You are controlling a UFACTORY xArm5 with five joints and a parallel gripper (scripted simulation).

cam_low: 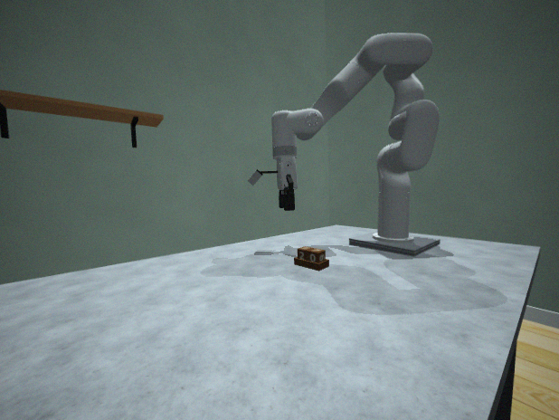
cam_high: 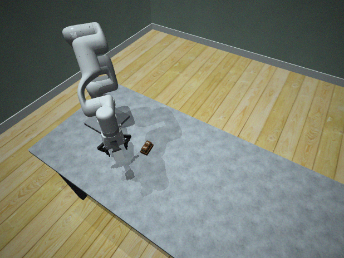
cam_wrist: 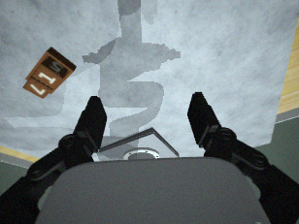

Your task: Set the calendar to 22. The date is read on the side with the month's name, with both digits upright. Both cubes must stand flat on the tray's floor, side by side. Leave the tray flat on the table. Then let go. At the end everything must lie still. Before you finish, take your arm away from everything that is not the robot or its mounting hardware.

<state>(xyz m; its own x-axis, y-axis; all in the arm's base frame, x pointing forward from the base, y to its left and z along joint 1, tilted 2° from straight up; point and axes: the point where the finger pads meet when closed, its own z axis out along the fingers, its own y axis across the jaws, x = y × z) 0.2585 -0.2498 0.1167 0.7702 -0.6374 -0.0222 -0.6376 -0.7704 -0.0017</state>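
The date cube is 8 cm ahead of my hand, 13 cm to the left of it and 12 cm below it. The rest, counted from my hand: brown calendar tray: 8 cm ahead, 14 cm to the left, 13 cm below.
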